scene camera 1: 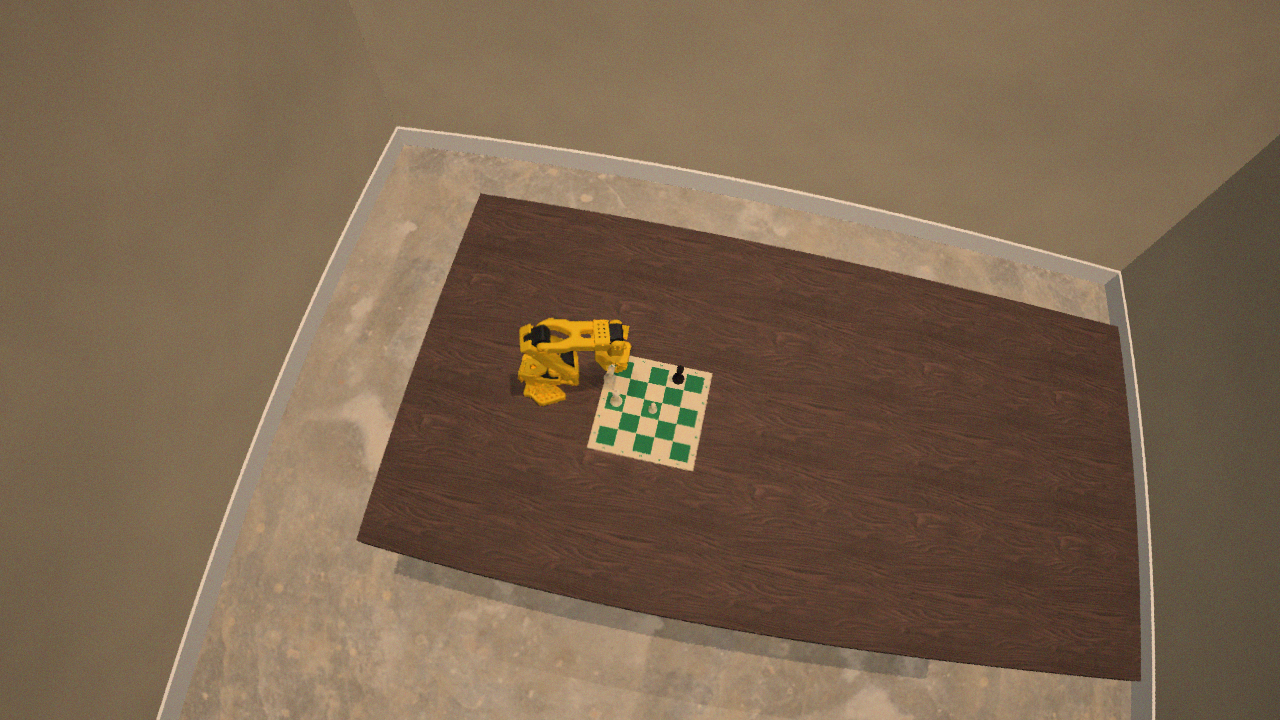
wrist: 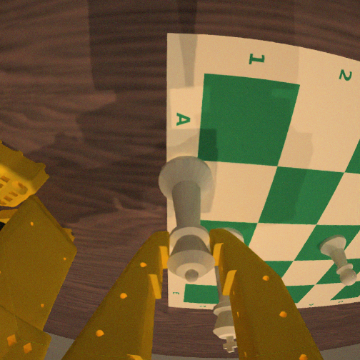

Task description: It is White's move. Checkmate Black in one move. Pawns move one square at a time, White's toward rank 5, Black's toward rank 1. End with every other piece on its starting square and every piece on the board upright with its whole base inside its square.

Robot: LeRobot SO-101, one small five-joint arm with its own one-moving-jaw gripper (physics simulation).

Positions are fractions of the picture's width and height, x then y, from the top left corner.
A chessboard shows in scene camera 1 (0.52, 0.61) and in the wrist view (0.75, 0.33).
